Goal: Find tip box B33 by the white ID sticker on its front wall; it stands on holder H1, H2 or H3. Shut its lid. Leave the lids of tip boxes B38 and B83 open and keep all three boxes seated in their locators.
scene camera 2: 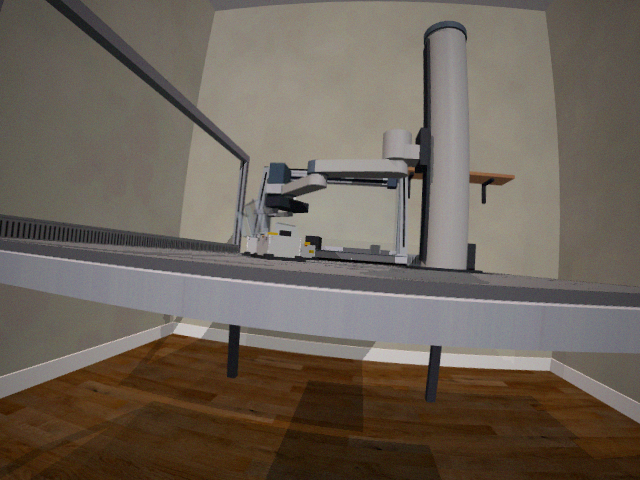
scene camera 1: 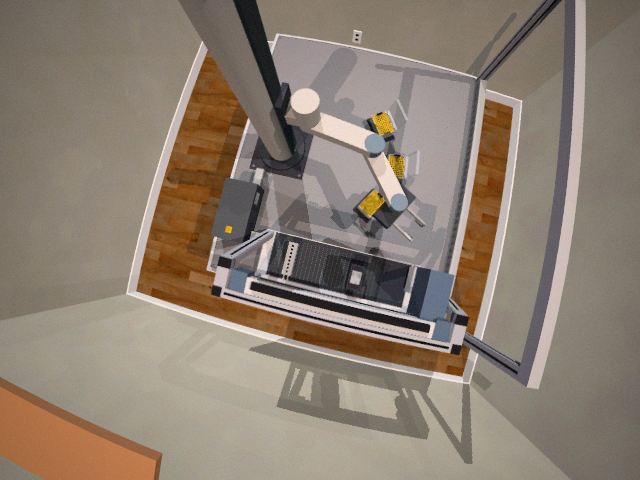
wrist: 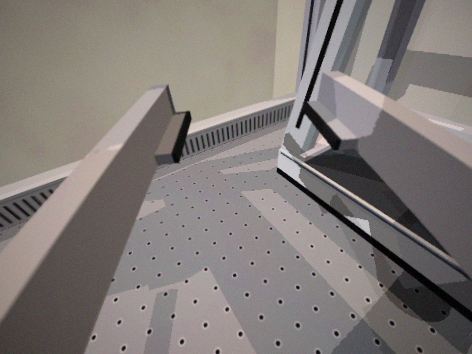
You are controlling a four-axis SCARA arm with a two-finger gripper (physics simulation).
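Seen in the pictures: gripper, fingertip midpoint: (scene camera 1: 418, 233) (wrist: 246, 96); arm's base at its link origin: (scene camera 1: 282, 149).
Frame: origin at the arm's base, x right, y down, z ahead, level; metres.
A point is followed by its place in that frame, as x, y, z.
Observation:
My gripper (scene camera 1: 417, 231) @[0.314, -0.207, 0.743] (wrist: 246, 96) @[0.314, -0.207, 0.743] has its fingers drawn in, with a gap between them and nothing held. It hangs above the table on the far side of tip box B33 (scene camera 1: 371, 204) @[0.208, -0.070, 0.532] from the column, pointing away from the box. B33 sits upright on its dark holder with its yellow tips showing; its ID sticker cannot be read now. The gripper body covers its lid side in scene camera 1, so its lid's state cannot be told. The two other boxes (scene camera 1: 383, 124) @[-0.229, -0.070, 0.504] (scene camera 1: 396, 166) @[-0.018, -0.070, 0.615], numbers unreadable, sit on holders with clear lids (scene camera 1: 398, 114) @[-0.274, -0.118, 0.562] (scene camera 1: 414, 163) @[-0.032, -0.124, 0.688] upright and open.
A framed deck unit (scene camera 1: 356, 339) stands along the table's front side and shows at the right in the wrist view. A slotted rail (scene camera 1: 463, 165) @[-0.151, -0.014, 0.997] (wrist: 235, 124) @[0.460, -0.046, 1.004] runs along the table's right edge. A dark grey cabinet (scene camera 1: 235, 209) @[0.397, -0.128, -0.112] stands near the arm's column (scene camera 1: 242, 77) @[0.070, -0.637, 0.026] (scene camera 2: 447, 149) @[-0.073, -0.400, 0.019].

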